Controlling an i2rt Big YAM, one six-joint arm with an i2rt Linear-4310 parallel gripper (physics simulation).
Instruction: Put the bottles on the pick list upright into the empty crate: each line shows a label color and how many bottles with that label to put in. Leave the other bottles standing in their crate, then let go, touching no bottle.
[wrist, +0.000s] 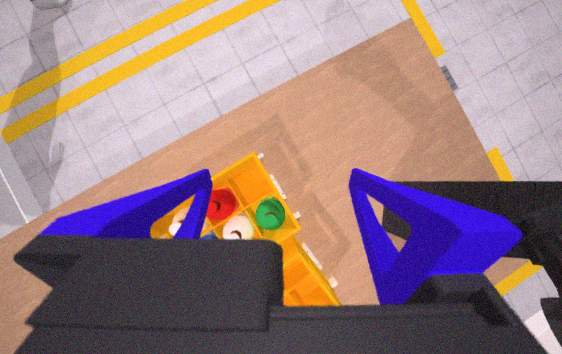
Labels:
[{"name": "my gripper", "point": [280, 176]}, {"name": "red bottle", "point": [223, 202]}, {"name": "green bottle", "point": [270, 214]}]

